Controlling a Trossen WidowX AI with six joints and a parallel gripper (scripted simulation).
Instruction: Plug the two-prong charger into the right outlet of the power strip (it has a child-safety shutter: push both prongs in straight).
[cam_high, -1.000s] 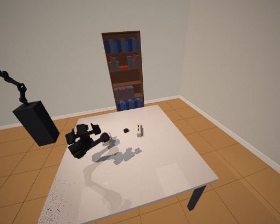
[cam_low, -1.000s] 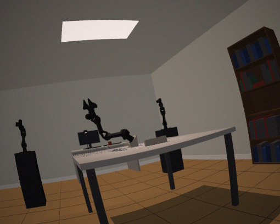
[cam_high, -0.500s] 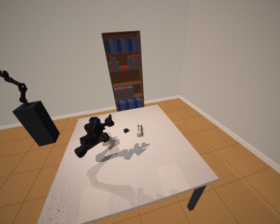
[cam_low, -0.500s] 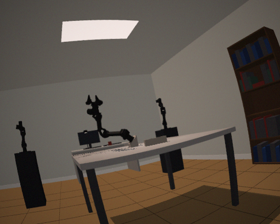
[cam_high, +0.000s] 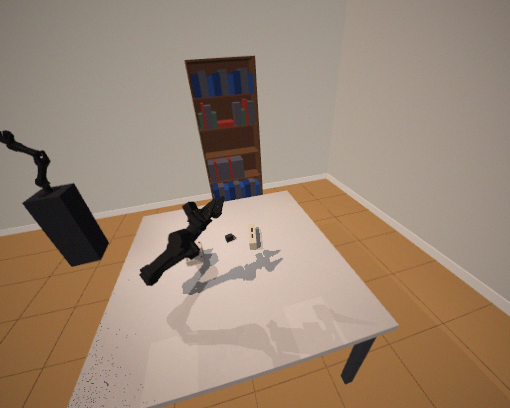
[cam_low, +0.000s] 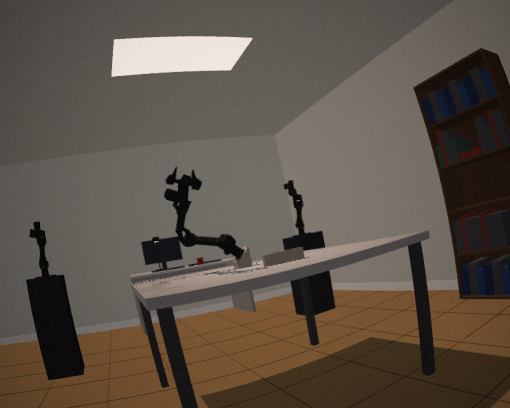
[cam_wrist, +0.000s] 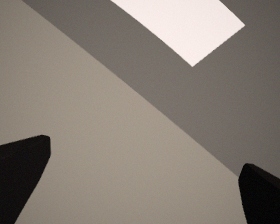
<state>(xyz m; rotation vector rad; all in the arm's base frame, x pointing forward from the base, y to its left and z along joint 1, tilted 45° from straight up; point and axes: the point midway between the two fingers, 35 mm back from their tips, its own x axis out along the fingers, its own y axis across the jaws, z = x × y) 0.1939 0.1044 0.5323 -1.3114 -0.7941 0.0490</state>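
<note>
The two-prong charger lies 54 cm below my gripper tip, 41 cm to the left of it and 5 cm ahead of it.
</note>
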